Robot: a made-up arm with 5 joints.
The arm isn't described. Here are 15 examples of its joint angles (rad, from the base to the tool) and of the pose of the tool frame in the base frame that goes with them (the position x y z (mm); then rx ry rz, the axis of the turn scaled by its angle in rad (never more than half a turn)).
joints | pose
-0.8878 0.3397 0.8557 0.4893 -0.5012 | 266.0 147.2 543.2 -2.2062 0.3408 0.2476
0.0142 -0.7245 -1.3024 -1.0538 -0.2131 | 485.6 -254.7 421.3 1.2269 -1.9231 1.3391
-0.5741 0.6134 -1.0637 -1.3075 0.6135 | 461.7 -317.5 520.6 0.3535 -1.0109 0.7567
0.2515 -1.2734 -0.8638 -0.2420 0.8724 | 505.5 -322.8 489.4 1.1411 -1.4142 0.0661
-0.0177 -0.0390 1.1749 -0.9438 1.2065 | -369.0 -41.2 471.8 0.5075 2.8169 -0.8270
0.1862 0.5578 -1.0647 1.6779 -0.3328 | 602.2 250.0 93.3 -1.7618 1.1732 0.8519
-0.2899 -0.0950 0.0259 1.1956 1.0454 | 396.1 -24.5 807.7 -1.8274 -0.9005 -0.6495
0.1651 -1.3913 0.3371 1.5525 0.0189 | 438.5 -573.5 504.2 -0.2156 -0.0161 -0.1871
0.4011 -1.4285 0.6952 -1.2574 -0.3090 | -45.4 -446.0 250.4 -0.7817 -2.6331 0.4550
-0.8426 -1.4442 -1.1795 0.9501 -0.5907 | 298.6 -543.1 500.3 0.1710 -0.5707 0.9112
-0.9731 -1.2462 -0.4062 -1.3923 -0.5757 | -346.4 -587.5 254.6 -1.2769 -2.2203 0.7180
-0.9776 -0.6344 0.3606 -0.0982 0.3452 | -165.5 -216.1 762.6 -1.5976 -1.0950 -0.3312
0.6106 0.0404 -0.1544 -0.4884 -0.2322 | -13.2 156.3 745.2 -0.6454 -1.7547 2.2559
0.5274 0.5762 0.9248 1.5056 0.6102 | -292.6 445.4 673.9 -1.5866 -1.9141 -0.9532
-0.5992 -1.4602 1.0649 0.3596 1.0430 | -407.3 -299.4 581.9 -1.3815 -0.9666 -2.2125
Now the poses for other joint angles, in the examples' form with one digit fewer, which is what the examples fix.
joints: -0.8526 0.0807 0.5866 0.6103 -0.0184
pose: 256 16 716 -2.046 -0.134 -0.095
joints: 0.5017 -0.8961 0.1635 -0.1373 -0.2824
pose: 147 -227 704 -0.407 -1.771 1.081
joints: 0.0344 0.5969 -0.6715 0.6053 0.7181
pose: 457 397 418 -1.541 -0.755 0.963
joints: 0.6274 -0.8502 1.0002 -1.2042 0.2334
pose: -140 -360 413 0.512 2.965 -0.607
